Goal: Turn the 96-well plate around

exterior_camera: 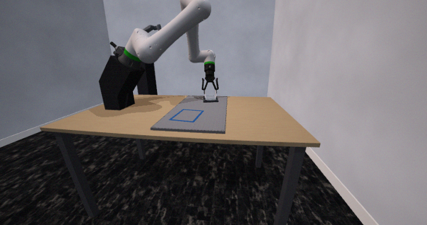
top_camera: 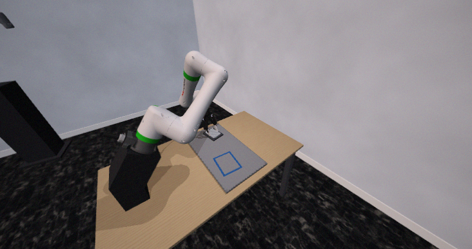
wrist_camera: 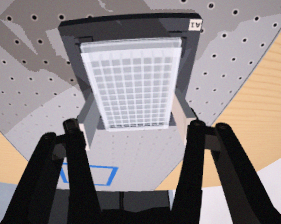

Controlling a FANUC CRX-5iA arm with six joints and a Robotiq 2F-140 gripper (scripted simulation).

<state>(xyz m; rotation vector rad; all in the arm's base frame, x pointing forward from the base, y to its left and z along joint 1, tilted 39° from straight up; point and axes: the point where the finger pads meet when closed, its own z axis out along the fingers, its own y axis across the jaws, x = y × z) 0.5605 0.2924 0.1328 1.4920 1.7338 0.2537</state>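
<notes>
Now: the dark plate nest N1 40 mm below my hand. From my hand the other things lie so: white 96-well plate: 30 mm below; then A1 label: 90 mm to the left, 30 mm below, 30 mm ahead.
</notes>
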